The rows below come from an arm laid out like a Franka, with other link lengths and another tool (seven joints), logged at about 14 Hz.
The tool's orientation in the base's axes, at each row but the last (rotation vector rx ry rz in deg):
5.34, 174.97, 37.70
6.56, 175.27, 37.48
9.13, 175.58, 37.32
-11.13, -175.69, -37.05
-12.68, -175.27, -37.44
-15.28, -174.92, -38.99
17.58, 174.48, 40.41
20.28, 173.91, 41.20
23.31, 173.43, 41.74
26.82, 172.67, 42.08
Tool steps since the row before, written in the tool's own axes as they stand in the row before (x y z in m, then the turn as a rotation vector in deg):
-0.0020, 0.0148, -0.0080, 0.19, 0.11, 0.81
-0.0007, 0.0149, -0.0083, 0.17, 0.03, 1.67
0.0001, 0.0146, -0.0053, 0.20, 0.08, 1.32
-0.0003, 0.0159, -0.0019, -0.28, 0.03, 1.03
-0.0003, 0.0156, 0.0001, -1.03, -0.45, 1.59
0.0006, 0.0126, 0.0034, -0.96, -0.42, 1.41
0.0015, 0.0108, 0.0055, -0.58, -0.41, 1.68
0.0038, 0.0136, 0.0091, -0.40, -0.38, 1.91
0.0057, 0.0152, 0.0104, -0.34, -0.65, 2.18
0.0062, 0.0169, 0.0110, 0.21, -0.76, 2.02
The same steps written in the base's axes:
0.0026, 0.0101, 0.0134, -0.16, 0.44, -0.69
0.0015, 0.0101, 0.0137, -0.12, 0.72, -1.51
0.0012, 0.0111, 0.0108, -0.16, 0.63, -1.17
0.0022, 0.0136, 0.0081, 0.31, 0.41, -0.94
0.0025, 0.0141, 0.0062, 1.00, 0.10, -1.67
0.0016, 0.0128, 0.0023, 0.93, 0.06, -1.49
0.0008, 0.0122, -0.0002, 0.57, 0.26, -1.71
-0.0003, 0.0167, -0.0019, 0.41, 0.43, -1.90
-0.0011, 0.0191, -0.0021, 0.30, 0.33, -2.26
-0.0003, 0.0210, -0.0018, -0.27, 0.32, -2.13

